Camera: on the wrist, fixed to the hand. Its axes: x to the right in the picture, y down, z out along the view.
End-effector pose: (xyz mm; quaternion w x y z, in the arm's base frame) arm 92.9 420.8 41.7 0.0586 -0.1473 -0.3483 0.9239
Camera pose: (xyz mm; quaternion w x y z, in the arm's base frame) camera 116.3 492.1 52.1 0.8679 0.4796 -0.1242 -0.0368
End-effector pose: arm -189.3 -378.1 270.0 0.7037 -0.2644 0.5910 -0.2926
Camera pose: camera -240.6 -414.0 312.7 0.2050 0.6037 0.3765 0.6722
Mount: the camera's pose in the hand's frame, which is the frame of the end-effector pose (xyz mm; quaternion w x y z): -9.6 -60.5 -44.6 0.0105 -0.0284 0.1427 0.9893
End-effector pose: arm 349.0 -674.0 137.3 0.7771 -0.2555 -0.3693 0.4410
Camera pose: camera 411.4 -714.6 151.1 0.3827 0.4530 -0.3473 -0.7265
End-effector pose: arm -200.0 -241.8 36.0 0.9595 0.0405 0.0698 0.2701
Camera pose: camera -184.0 -296.5 -13.9 0.2659 -0.0037 -0.0899 -0.9598
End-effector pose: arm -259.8 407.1 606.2 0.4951 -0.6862 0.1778 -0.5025
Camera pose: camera -317.9 418.9 653.4 0.4574 0.2263 0.7656 0.3916
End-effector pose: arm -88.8 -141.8 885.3 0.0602 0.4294 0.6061 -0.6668
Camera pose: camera -96.9 -92.1 941.9 0.5860 0.6976 -0.3909 0.1310
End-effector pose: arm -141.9 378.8 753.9 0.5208 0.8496 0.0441 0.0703
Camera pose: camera -158.8 444.0 719.2 0.0462 -0.0277 0.7677 -0.6385
